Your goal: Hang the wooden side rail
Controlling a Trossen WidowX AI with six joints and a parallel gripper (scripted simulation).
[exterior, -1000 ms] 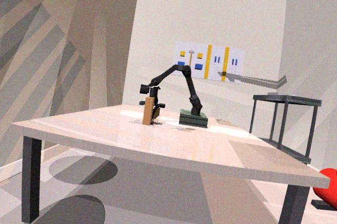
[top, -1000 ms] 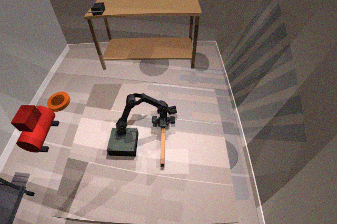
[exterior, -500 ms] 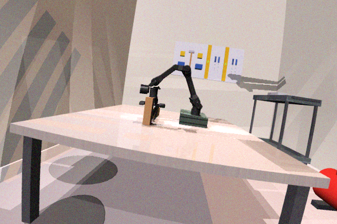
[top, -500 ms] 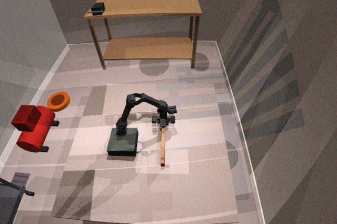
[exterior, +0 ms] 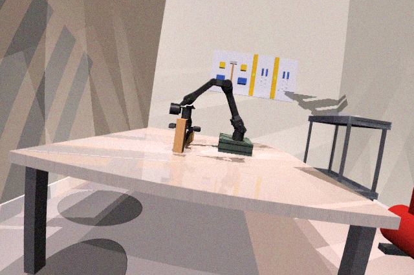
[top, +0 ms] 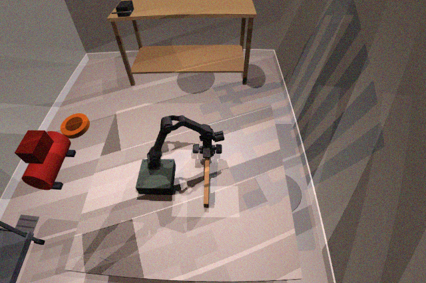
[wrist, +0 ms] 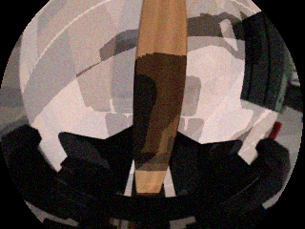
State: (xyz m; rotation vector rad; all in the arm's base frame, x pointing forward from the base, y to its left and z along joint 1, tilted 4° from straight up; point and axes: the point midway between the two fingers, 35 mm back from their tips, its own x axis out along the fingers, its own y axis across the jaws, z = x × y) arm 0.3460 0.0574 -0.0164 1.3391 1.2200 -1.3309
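My gripper tip is 2 cm short of the wooden headboard post, 11 cm to the right of it and 4 cm below it.
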